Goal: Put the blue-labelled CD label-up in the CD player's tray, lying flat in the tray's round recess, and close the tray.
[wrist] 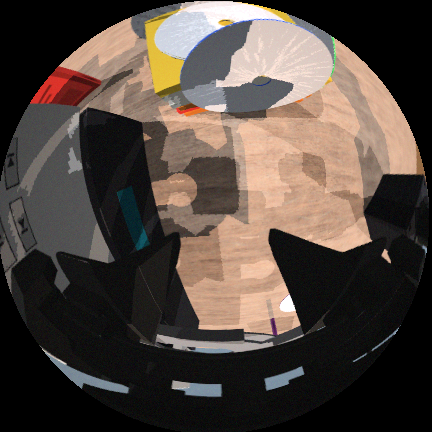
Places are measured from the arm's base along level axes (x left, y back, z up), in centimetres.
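Pixels of known places: gripper, fingertip midpoint: (224,236).
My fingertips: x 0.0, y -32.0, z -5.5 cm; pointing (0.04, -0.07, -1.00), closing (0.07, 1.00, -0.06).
Observation:
For each thing: its middle in the pictures, then the offset to it from my fingertips. "*": a spot on its surface instead.
- blue-rimmed CD at the middle of its body: (260,79) dx -11.8, dy +4.0, dz -1.5 cm
- yellow block at a spot on its surface: (162,75) * dx -12.5, dy -3.0, dz -0.2 cm
- CD player at a spot on its surface: (55,170) * dx -7.2, dy -9.0, dz +4.6 cm
- thin pale grey edge at a spot on its surface: (200,334) * dx +3.1, dy -1.5, dz +5.9 cm
- silver disc at a spot on its surface: (182,37) * dx -16.5, dy -1.4, dz +0.1 cm
- white disc at the middle of its body: (301,298) dx +24.5, dy +17.5, dz -7.4 cm
- purple strip at the middle of its body: (275,342) dx +39.6, dy +13.0, dz -1.2 cm
The blue-rimmed CD (305,60) stands tilted at the top of the wrist view, against a yellow block (162,75); its shiny side faces the camera and its label is hidden. My gripper (224,236) is open and empty, with the CD beyond its fingertips. The CD player (55,170) fills the left side, with its buttons and a dark front with a teal display. A thin pale grey edge (200,334) low between the fingers looks like part of its tray; the recess cannot be made out.
Another silver disc (182,37) lies on the yellow block. A green-rimmed disc edge (334,57) shows at its right. A red object (65,87) is at upper left, a black box (397,205) at right. A white disc (288,303) and a purple strip (274,326) show near the right finger.

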